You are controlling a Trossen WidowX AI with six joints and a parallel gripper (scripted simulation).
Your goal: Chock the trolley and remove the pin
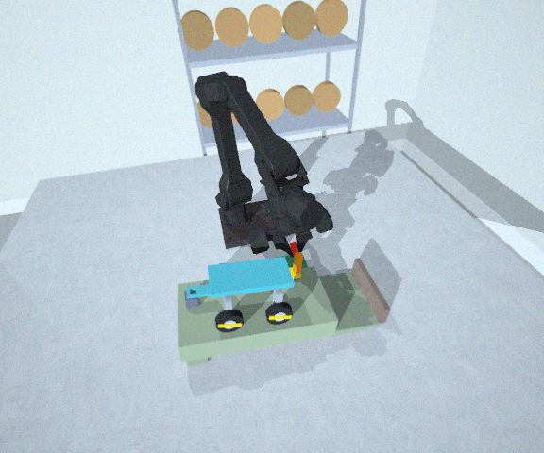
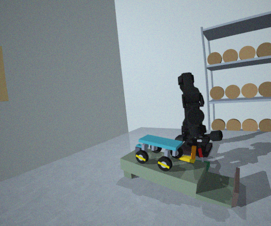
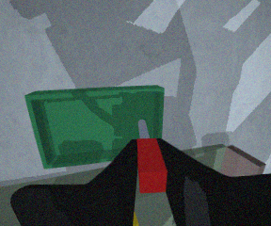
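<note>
Right now my gripper tip is 1 cm past the green tray, 3 cm to the left of it and 6 cm above it. The rest, counted from my gripper tip: yellow chock (6 cm ahead, 5 cm to the right, 3 cm above); green ramp (10 cm ahead, 14 cm to the right, 1 cm below); red-headed stop pin (right at my gripper tip).
</note>
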